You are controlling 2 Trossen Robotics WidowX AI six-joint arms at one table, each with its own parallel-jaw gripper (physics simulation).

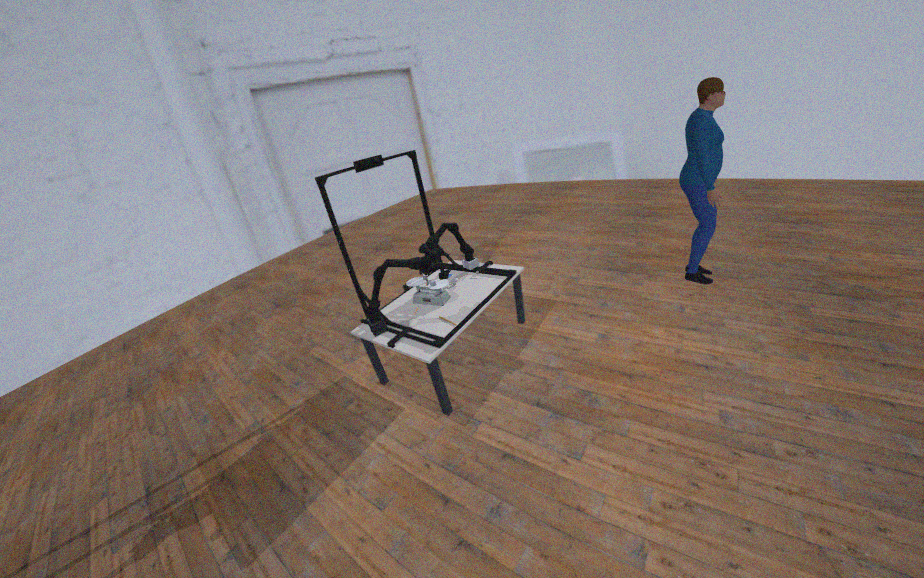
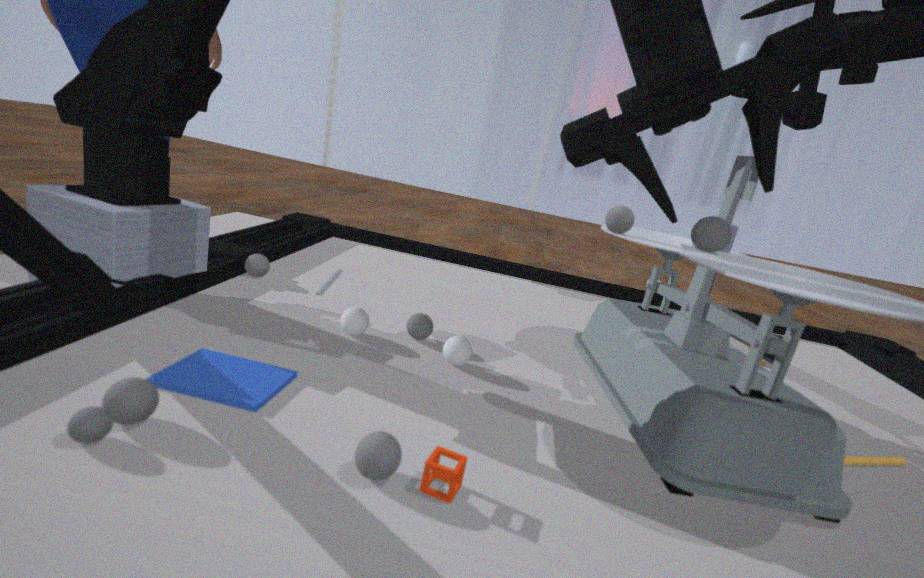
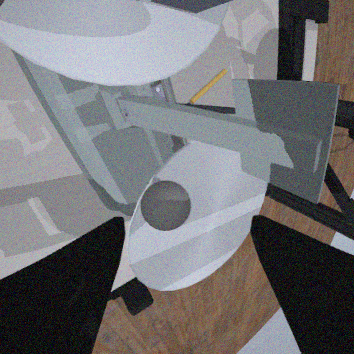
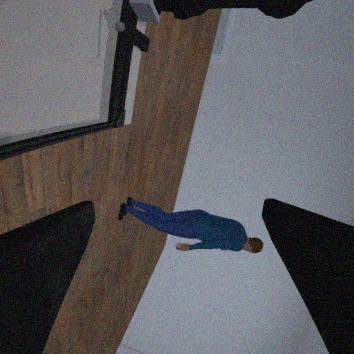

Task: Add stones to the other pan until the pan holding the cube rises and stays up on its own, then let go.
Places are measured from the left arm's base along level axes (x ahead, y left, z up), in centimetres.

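Where they show: left gripper, fingertip midpoint: [image 1: 424,275] [image 2: 720,207] [image 3: 188,224]; right gripper, fingertip midpoint: [image 1: 450,261] [image 2: 736,57] [image 4: 179,208]; left arm's base, link origin: [image 1: 469,259] [image 2: 126,197]; right arm's base, link origin: [image 1: 375,320].
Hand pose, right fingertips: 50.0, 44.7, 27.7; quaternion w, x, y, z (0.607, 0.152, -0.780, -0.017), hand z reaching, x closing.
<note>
Things, the pixels of their top centre, and the offset from my right fingertips, as dx, dy, dz. "pt": a spot on its surface instead.
- grey-green balance scale, top centre: [image 3: 336,144] [image 2: 759,157] [image 1: 424,272] +2.9, -31.4, -13.2
- grey stone, top centre: [image 3: 179,217] [image 2: 716,216] +1.0, -36.3, -18.2
- orange open cube, top centre: [image 2: 446,459] -10.7, -55.1, -34.5
- blue square, surface spot: [image 2: 221,379] pt -28.8, -54.1, -36.0
- yellow stick, top centre: [image 2: 864,457] [image 3: 208,86] +18.1, -29.2, -35.8
The grey-green balance scale [image 2: 749,436] [image 1: 430,298] [image 3: 125,150] stands on the table. Its far pan [image 3: 210,175] bears one grey stone [image 2: 619,219] [image 3: 166,205] near the rim. Its near pan [image 2: 817,279] [image 3: 107,60] appears to bear another grey stone [image 2: 712,233] at its left edge. No cube shows on the visible parts of either pan. My left gripper [image 2: 722,204] [image 3: 188,224] is open and empty above the far pan, apart from the stone. My right gripper [image 4: 179,208] is open and empty, facing the person and wall.
Several loose stones, such as a white one [image 2: 355,321] and a grey one [image 2: 378,455], lie left of the scale. An orange open cube [image 2: 441,473], a blue square [image 2: 221,379] and a yellow stick [image 2: 875,461] [image 3: 209,86] lie on the table. A person [image 1: 701,149] [image 4: 220,232] stands beyond.
</note>
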